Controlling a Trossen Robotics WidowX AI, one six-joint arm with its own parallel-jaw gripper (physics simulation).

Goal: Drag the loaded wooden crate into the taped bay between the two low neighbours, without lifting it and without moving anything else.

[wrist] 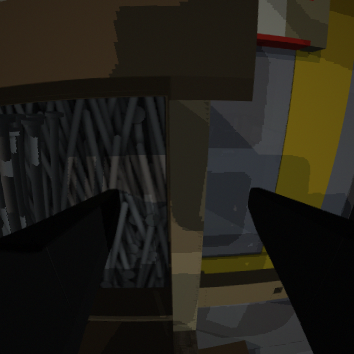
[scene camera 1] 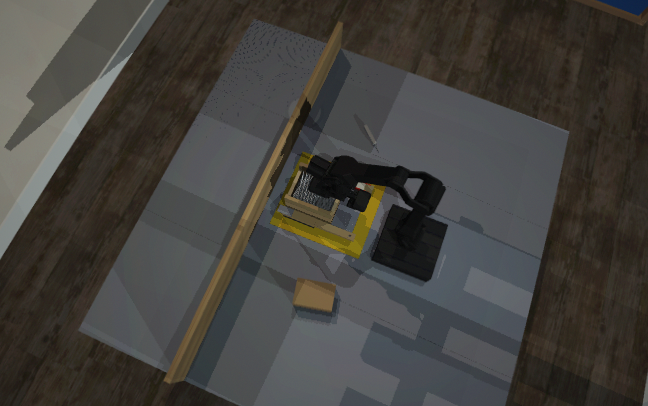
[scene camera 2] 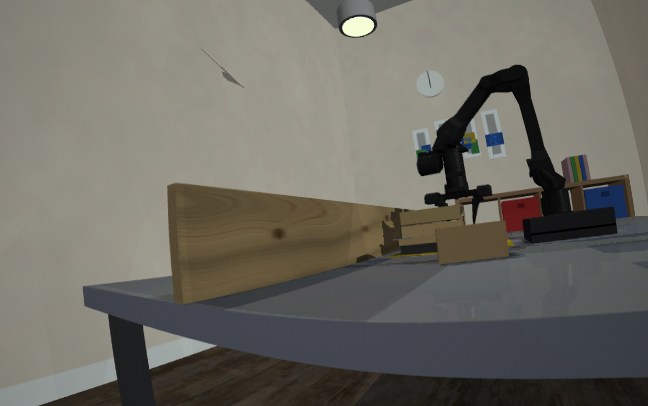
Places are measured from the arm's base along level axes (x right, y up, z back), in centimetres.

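Pixels of known places: gripper, between the fingertips: (wrist: 185, 197) (scene camera 1: 338, 200); arm's base, origin of its link: (scene camera 1: 408, 239) (scene camera 2: 558, 214).
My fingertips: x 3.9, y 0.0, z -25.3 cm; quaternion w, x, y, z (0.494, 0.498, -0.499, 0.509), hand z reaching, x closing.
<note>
Ahead of a thing's pixels: the offset from my fingertips to its middle. "*": to the spot under its first point.
The wooden crate {dx -0.8, dy +0.0, dz -7.6 cm} (scene camera 1: 311, 209) (scene camera 2: 431, 232) (wrist: 187, 240), filled with grey nails, sits within the yellow taped outline {* dx -4.7, dy -5.5, dz +12.9 cm} (scene camera 1: 368, 232) (wrist: 312, 125), toward the long board. Bare surface shows inside the tape on its arm-base side. One low neighbour, a wooden bar {dx -9.1, dy -3.4, dz -4.0 cm} (scene camera 1: 344, 233) (wrist: 240, 296), lies along one side. The other, whitish with red stripes {dx +9.5, dy -4.8, dz -2.7 cm} (scene camera 1: 364, 187) (wrist: 305, 22), shows partly on the opposite side. My gripper (scene camera 2: 458, 214) (wrist: 185, 197) is open and empty, pointing down astride the crate's near end wall: one finger over the nails, one outside. Its inner fingertip is hidden in scene camera 2.
A long upright board (scene camera 1: 240, 235) (scene camera 2: 280, 250) runs past the crate's far end. A brown block {dx -30.8, dy -2.6, dz +4.0 cm} (scene camera 1: 314, 295) (scene camera 2: 472, 243) (wrist: 225, 349) lies off the bay's wooden-bar side. A thin pen-like item {dx +28.3, dy -5.0, dz +2.3 cm} (scene camera 1: 370, 135) lies off the other side. The arm's black base (scene camera 1: 410, 245) (scene camera 2: 570, 225) stands beside the tape.
</note>
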